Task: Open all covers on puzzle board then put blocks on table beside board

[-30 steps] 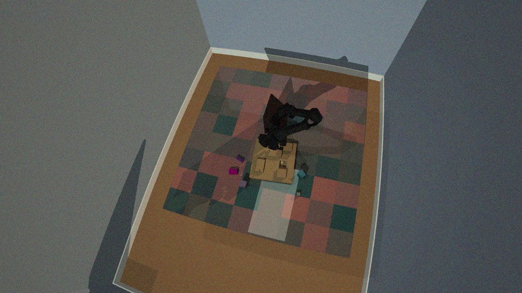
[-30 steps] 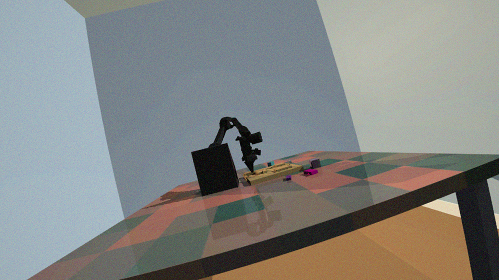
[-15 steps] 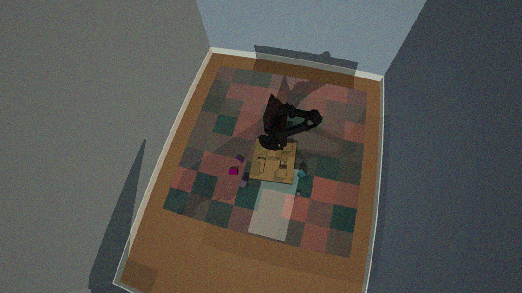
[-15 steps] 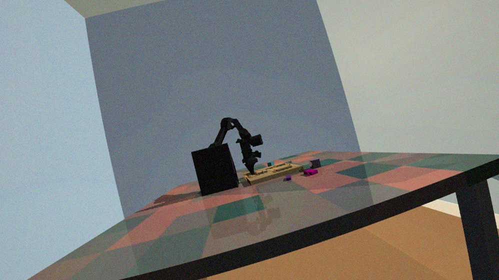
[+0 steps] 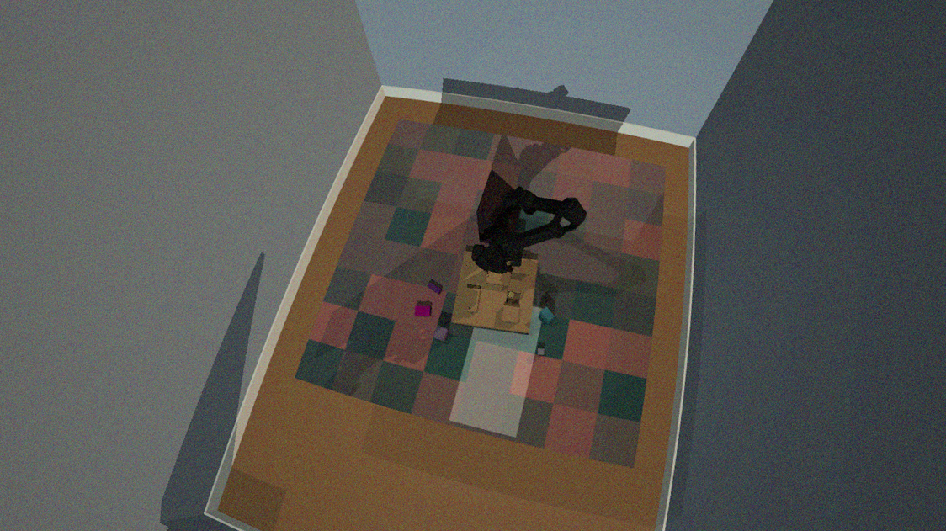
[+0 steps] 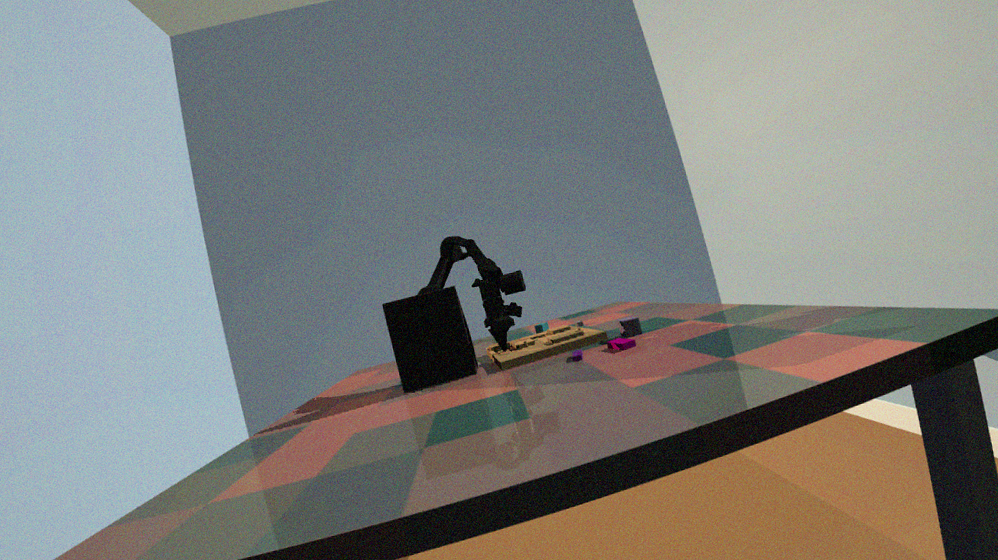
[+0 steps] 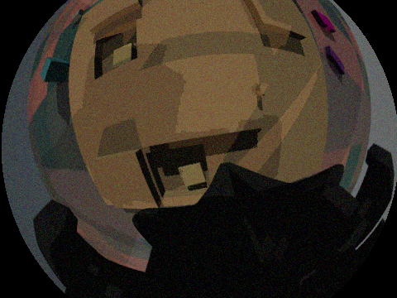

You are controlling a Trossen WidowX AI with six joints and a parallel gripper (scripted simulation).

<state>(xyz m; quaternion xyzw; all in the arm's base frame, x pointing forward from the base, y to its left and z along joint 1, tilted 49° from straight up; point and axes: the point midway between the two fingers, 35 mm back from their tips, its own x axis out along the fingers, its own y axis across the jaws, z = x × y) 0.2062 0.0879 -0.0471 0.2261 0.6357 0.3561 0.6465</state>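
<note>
My gripper tip is 90 mm short of the tan puzzle board and 30 mm to the right of it. The rest, counted from my gripper tip: teal block 240 mm to the left, 140 mm ahead; lavender block 330 mm ahead, 110 mm to the right; magenta block 270 mm ahead, 210 mm to the right, 20 mm below.
</note>
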